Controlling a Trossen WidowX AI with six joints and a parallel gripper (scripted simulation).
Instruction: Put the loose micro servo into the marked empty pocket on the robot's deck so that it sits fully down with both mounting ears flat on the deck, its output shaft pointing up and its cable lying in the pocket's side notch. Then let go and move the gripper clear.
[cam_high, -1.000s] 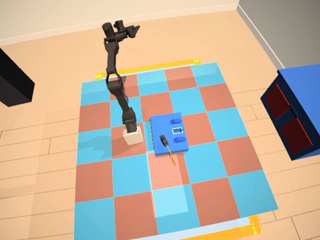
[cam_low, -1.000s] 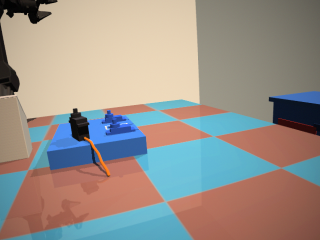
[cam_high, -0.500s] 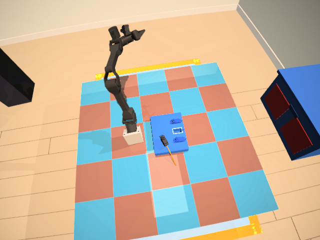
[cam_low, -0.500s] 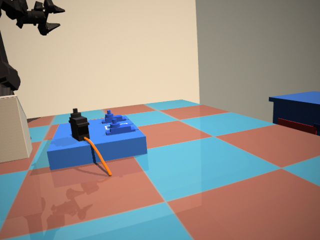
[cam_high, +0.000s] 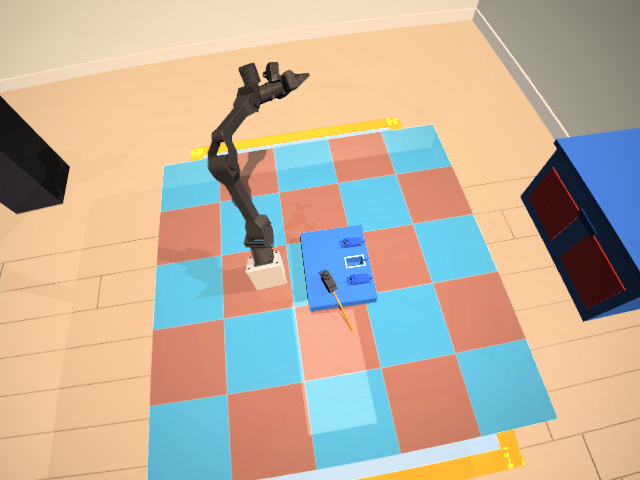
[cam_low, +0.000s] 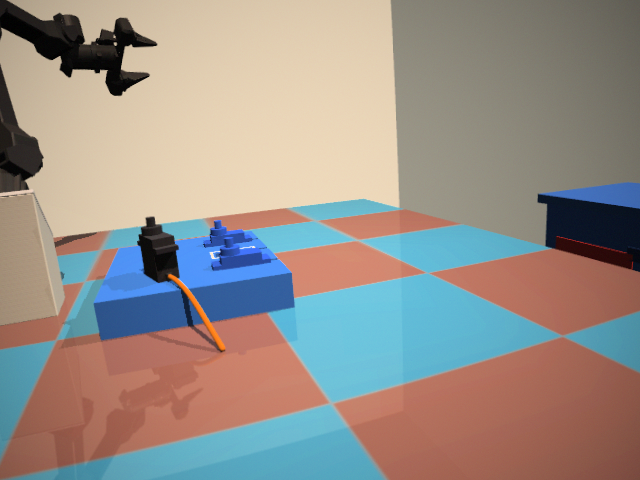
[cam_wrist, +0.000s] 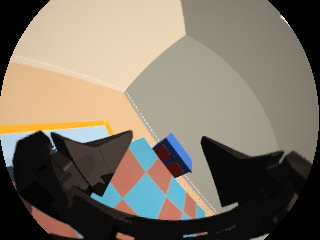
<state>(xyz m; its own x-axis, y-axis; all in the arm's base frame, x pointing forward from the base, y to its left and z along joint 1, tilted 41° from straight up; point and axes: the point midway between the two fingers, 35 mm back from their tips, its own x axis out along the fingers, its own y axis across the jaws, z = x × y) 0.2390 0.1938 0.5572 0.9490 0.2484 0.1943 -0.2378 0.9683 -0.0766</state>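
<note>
Now: the blue deck 55 cm to the right of my gripper tip, 41 cm below it and 6 cm behind it.
</note>
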